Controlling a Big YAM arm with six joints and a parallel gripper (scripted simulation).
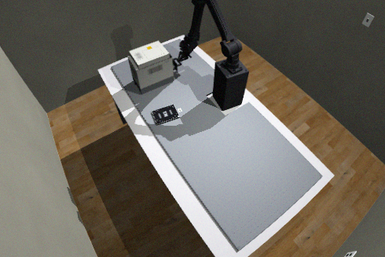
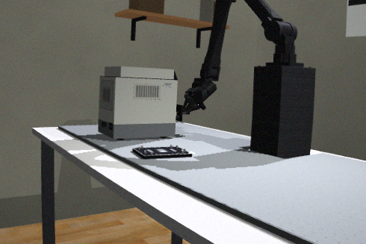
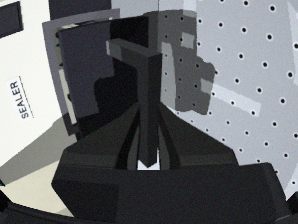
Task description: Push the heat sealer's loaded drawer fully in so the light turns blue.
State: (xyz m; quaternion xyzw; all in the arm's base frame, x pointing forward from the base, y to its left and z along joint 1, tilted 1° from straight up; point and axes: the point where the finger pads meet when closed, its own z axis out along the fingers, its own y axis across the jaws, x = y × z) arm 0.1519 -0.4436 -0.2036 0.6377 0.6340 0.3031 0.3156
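Now: hand 120 mm short of the sealing frame.
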